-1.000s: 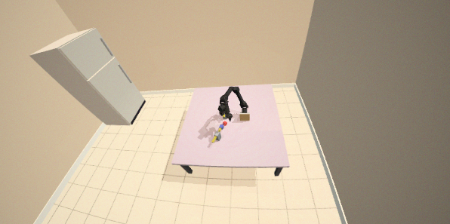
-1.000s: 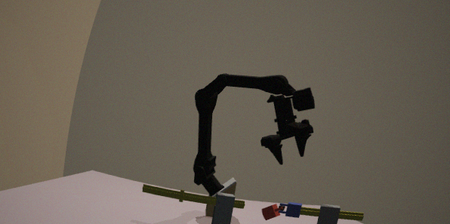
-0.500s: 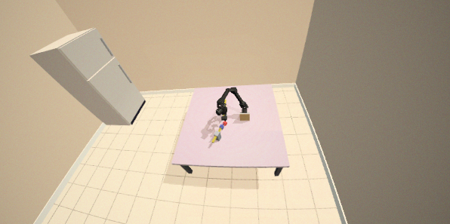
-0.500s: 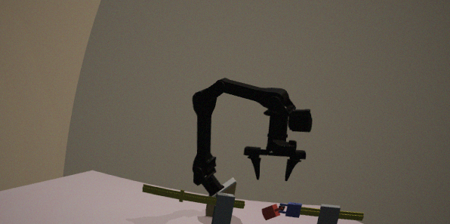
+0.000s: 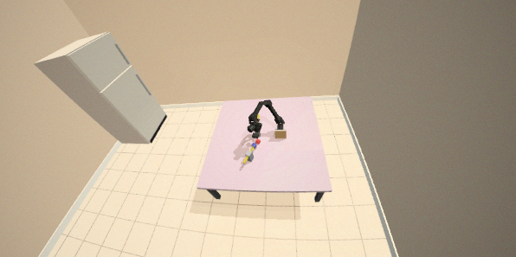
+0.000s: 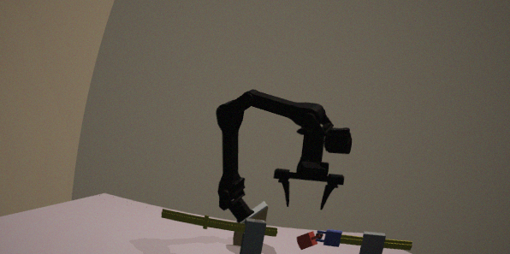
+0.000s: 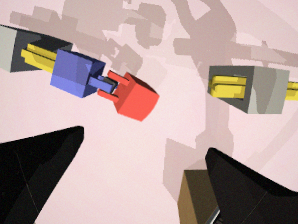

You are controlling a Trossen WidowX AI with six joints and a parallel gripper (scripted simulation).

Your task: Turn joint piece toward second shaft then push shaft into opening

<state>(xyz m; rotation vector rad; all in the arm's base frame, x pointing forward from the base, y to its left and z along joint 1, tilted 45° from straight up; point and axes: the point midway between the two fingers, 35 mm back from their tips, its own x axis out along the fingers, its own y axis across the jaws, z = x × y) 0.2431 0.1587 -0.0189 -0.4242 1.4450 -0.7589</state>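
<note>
Right now the red joint piece is 2 cm ahead of my gripper tip, 2 cm to the left of it and 9 cm below it.
</note>
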